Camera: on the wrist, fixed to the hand. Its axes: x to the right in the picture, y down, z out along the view.
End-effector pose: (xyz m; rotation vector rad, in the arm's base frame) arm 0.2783 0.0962 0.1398 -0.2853 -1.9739 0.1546
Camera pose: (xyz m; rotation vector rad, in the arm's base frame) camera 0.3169 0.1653 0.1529 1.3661 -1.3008 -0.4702
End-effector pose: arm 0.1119 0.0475 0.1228 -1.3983 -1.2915 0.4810
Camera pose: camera 0.1788 0.0585 0.0798 0.0971 -1.4632 -0.5335
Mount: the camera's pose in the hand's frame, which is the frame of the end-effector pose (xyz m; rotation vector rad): 0.0152 0.0684 -0.0391 0.4024 0.3495 -1.5552
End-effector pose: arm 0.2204 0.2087 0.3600 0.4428 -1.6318 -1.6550
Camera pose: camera 0.2565 0.1776 0.4246 -2.1267 1.0847 1.6378
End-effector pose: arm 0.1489 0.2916 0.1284 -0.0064 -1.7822 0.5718
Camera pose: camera 0.1603 0.3708 0.1230 1.3338 -0.8648 -0.2379
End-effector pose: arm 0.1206 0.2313 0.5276 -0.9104 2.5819 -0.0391
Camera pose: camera 0.0542 0.2718 0.5474 -2.5222 1.3223 -1.1168
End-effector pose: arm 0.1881 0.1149 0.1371 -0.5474 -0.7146 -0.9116
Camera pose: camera 0.2651 0.1148 0.1146 0.6924 -0.9208 -2.1384
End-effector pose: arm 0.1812 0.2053 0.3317 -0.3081 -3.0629 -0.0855
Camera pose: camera 0.1822 0.2728 0.3750 1.7874 -2.1148 0.3466
